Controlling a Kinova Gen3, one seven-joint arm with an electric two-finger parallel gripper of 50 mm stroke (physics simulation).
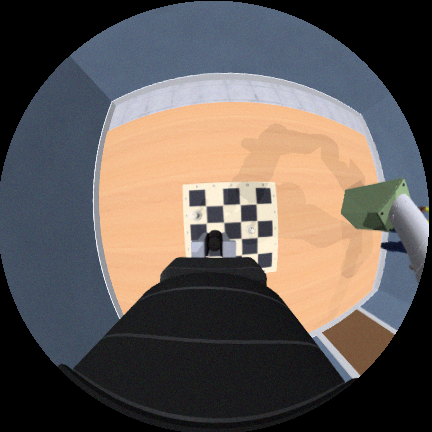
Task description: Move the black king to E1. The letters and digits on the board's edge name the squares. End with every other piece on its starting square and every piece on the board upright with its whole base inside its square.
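Places are measured from the arm's base along level axes (x ahead, y left, z up), in millimetres.
Pixels of known places: gripper, fingertip midpoint: (214,240); arm's base at its link origin: (398,208).
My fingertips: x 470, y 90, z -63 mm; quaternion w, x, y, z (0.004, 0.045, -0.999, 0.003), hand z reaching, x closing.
Ahead of a thing's pixels: the offset from my fingertips to its top centre. "*": to the spot under its first point. Level surfaces: height alone.
The black king {dx +0, dy +1, dz +30 mm} (214,239) is upright between the two pale fingers of my gripper (214,240), which is shut on it and holds it above the board. The chessboard {dx -40, dy -3, dz -128 mm} (215,196) lies below, with columns A to E from left to right and row 5 at the top. The dark corner square E1 {* dx -128, dy +64, dz -128 mm} (265,260) shows at the lower right, with no piece on it. A white piece {dx +43, dy -30, dz -64 mm} (197,215) stands on A4. Another white piece {dx -78, dy -8, dz -96 mm} (251,230) stands on D3. The gripper and its body hide the lower left part of the board.
The board lies on a wooden table {dz -134 mm} (145,200). A green block-shaped part (367,202) joined to a pale cylinder (412,232) is at the right. Shadows fall across the table and part of the board. A brown surface (360,337) shows beyond the table at the lower right.
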